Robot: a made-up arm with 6 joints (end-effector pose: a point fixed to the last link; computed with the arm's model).
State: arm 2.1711 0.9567 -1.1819 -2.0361 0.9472 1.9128
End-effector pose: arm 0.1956 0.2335 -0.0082 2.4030 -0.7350 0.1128
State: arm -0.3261 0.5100 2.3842 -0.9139 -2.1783 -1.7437
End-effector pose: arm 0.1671 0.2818 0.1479 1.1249 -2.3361 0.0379
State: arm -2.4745 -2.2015 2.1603 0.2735 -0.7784 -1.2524
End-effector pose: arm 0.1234 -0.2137 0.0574 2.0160 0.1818 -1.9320
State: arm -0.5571 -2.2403 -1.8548 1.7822 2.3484 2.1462
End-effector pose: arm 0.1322 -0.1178 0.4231 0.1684 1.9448 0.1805
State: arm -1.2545 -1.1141 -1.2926 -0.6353 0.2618 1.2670
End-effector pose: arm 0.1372 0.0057 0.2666 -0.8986 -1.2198 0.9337
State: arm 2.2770 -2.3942 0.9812 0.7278 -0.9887 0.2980
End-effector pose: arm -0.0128 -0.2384 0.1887 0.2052 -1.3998 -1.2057
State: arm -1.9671 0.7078 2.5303 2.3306 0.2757 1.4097
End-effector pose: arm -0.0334 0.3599 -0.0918 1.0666 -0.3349 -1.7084
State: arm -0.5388 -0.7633 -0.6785 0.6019 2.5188 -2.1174
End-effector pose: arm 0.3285 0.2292 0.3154 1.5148 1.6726 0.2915
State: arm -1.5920 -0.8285 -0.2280 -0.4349 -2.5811 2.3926
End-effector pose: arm 0.4446 0.4489 -0.1598 -1.2031 1.5240 -2.2080
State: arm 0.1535 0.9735 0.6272 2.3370 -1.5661 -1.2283
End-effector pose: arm 0.2668 0.3385 0.1684 -0.5212 0.3222 -0.2552
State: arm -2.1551 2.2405 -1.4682 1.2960 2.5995 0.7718
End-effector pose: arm -0.1281 -0.1641 0.2350 -1.8664 -0.9607 -0.3700
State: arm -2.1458 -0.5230 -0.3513 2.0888 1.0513 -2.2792
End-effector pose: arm 0.4667 0.0978 -0.1868 0.1786 1.1875 -1.4612
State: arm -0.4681 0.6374 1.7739 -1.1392 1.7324 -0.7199
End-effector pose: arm 0.3233 0.2731 0.1032 -0.2968 0.2279 0.9932
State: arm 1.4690 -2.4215 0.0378 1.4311 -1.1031 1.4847
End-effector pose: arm -0.2071 -0.1464 0.2324 -0.5935 -1.2208 -0.7291
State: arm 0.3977 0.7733 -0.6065 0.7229 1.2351 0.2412
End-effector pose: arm 0.6354 0.2288 0.2196 -1.5583 1.1396 0.6982
